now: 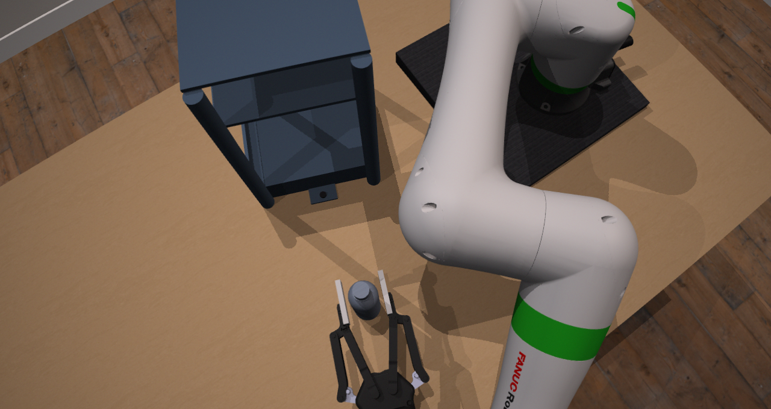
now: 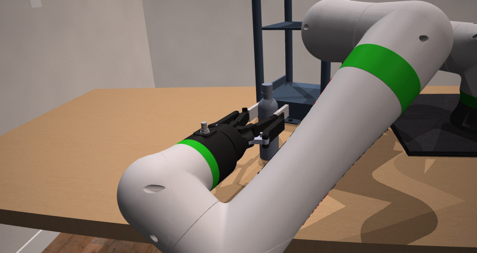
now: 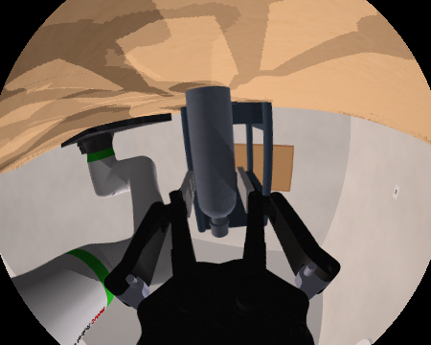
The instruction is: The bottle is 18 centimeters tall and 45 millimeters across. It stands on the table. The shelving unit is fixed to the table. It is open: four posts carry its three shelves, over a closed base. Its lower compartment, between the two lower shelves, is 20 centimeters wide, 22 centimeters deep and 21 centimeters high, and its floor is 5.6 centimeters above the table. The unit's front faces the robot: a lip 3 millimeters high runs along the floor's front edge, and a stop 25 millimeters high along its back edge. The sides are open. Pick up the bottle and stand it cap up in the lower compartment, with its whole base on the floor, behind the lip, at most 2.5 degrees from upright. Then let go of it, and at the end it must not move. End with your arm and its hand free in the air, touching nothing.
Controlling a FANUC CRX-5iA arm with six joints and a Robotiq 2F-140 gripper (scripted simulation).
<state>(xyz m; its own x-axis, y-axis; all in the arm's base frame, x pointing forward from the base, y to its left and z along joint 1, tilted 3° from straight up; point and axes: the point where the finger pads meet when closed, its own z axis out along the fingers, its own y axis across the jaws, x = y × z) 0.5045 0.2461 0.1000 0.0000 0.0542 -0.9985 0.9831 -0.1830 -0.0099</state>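
The grey bottle lies right at my hand. From my hand the other things lie so: shelving unit: 20 mm behind, 340 mm to the right, 80 mm above.
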